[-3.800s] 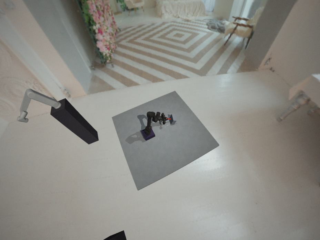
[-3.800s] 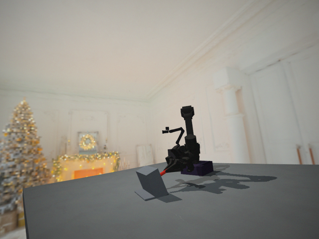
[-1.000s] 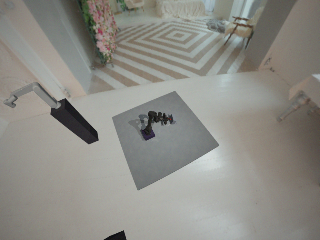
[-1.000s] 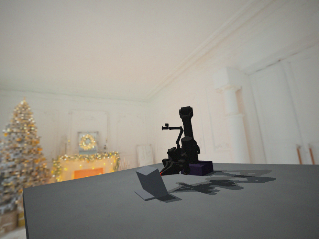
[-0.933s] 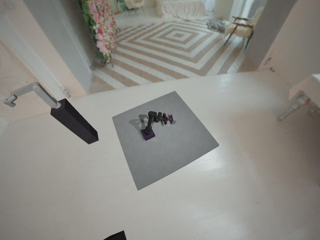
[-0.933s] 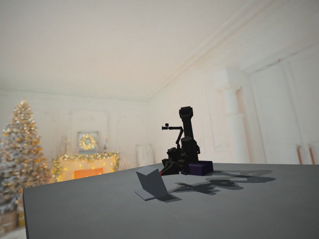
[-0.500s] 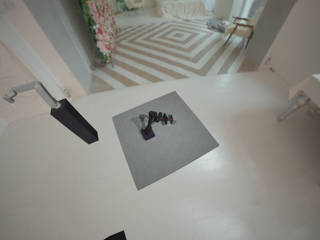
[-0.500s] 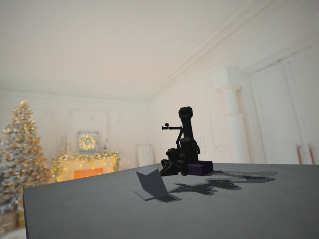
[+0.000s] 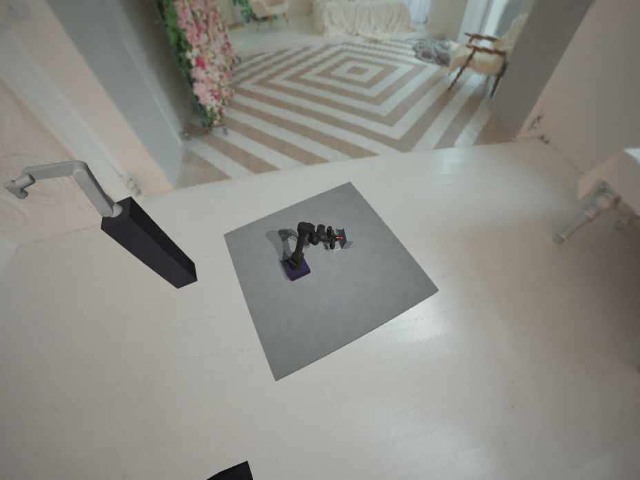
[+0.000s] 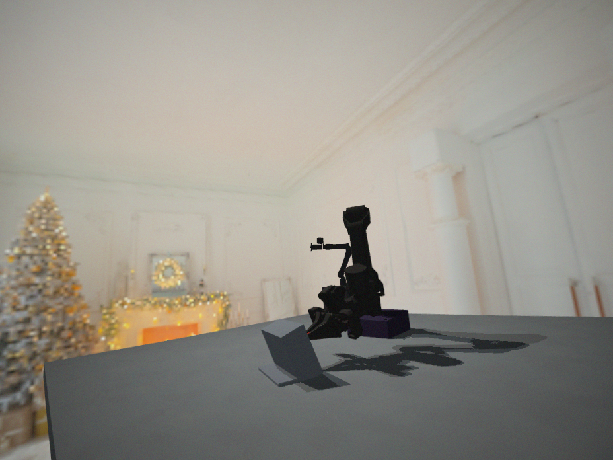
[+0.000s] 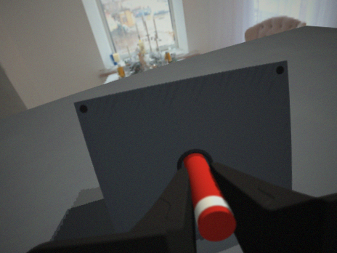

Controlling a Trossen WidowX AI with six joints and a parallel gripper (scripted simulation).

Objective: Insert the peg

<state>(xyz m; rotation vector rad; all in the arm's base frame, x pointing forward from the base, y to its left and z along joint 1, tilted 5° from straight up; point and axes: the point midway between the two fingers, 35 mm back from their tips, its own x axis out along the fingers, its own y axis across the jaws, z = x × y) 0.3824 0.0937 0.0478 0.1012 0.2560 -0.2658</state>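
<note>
Now: the grey sloped panel 40 mm ahead of my gripper tip, 20 mm below it and 10 mm to the right of it. From my gripper tip the other things lie so: round red peg (20 mm behind).
</note>
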